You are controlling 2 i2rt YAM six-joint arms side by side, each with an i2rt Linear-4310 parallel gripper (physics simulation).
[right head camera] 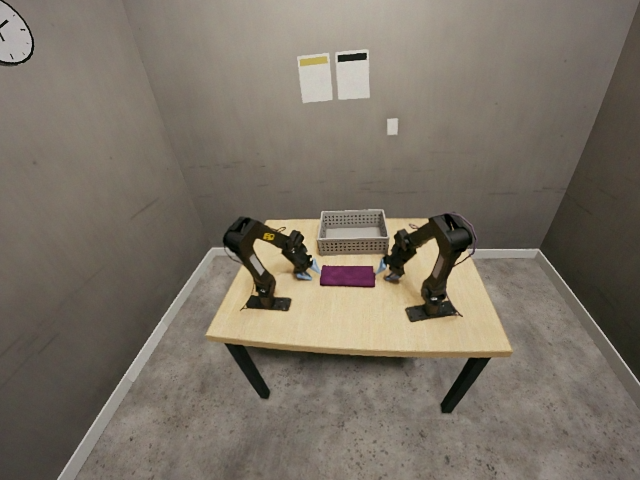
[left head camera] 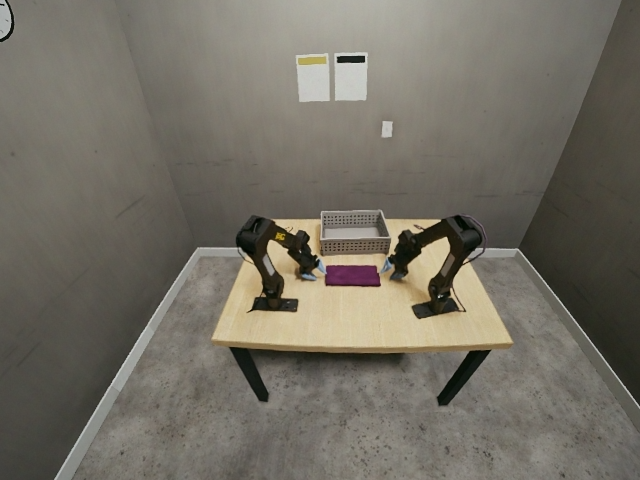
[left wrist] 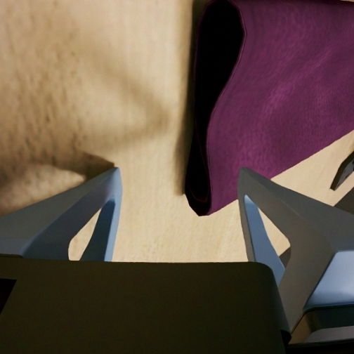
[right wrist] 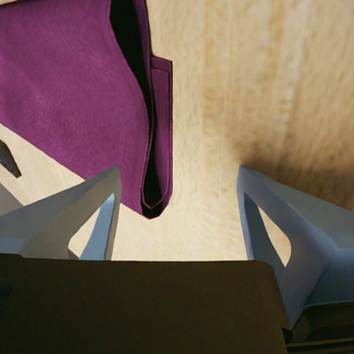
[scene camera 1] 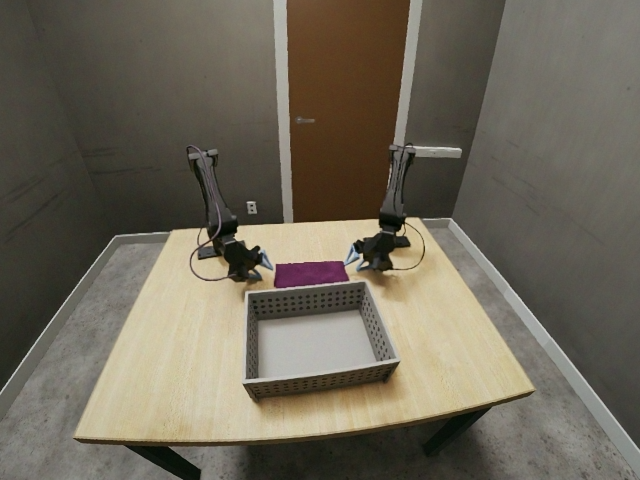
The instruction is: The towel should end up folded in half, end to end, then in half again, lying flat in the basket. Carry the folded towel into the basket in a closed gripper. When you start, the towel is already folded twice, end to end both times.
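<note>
The purple towel [left head camera: 352, 275] [right head camera: 347, 275] [scene camera 1: 311, 273] [left wrist: 280, 90] [right wrist: 75, 100] lies folded as a flat rectangle on the table, its layered ends showing in both wrist views. My left gripper [left head camera: 320, 275] [right head camera: 315, 275] [scene camera 1: 351, 267] [left wrist: 179, 177] is partly open at one short end of the towel. My right gripper [left head camera: 386, 275] [right head camera: 381, 276] [scene camera 1: 266, 274] [right wrist: 178, 175] is partly open at the other short end. In each wrist view one finger overlaps the towel; whether it touches is unclear. The grey basket [left head camera: 354, 245] [right head camera: 353, 246] [scene camera 1: 320, 381] is empty.
The basket stands behind the towel in the head views and nearer the camera in scene camera 1. The wooden table [left head camera: 356, 322] [right head camera: 356, 325] [scene camera 1: 186, 387] carries both arm bases in front of the grippers in the head views. Walls surround the table.
</note>
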